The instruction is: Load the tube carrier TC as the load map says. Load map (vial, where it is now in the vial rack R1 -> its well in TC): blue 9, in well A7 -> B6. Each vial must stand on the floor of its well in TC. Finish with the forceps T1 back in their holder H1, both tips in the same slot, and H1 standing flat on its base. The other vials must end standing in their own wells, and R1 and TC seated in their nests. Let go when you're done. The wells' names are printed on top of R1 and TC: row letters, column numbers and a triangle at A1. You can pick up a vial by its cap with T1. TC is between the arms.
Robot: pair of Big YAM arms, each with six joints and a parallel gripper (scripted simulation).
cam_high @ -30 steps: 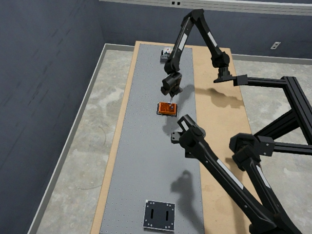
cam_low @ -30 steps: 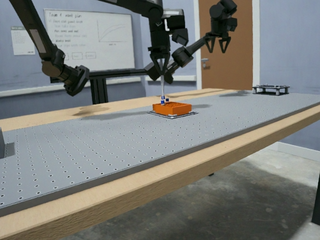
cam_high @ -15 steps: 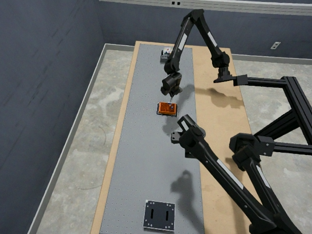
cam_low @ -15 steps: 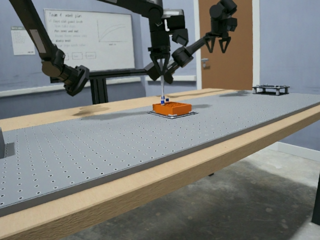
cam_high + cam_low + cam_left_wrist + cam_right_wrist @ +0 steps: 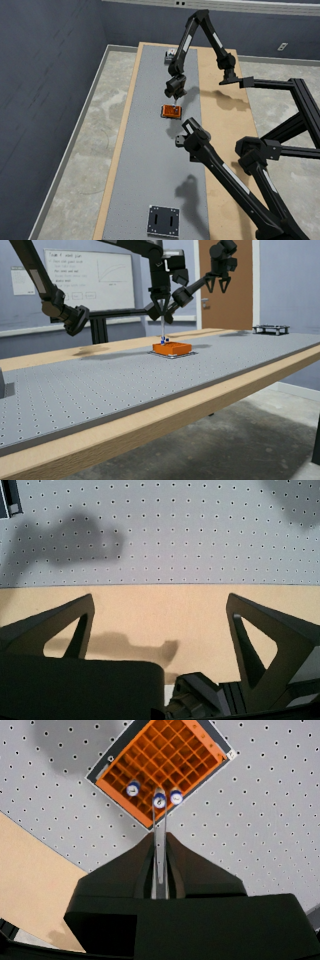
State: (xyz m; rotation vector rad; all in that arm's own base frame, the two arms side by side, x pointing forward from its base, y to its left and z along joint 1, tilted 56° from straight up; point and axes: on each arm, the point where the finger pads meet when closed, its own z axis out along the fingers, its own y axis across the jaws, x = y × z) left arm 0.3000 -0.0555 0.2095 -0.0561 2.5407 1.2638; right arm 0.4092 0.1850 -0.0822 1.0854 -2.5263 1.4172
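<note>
The orange tube carrier lies 2 cm ahead of my right hand, 2 cm to the left of it and 13 cm below it. The rest, counted from my right hand: grey holder H1 (1 cm ahead, 54 cm to the right, 13 cm below).
</note>
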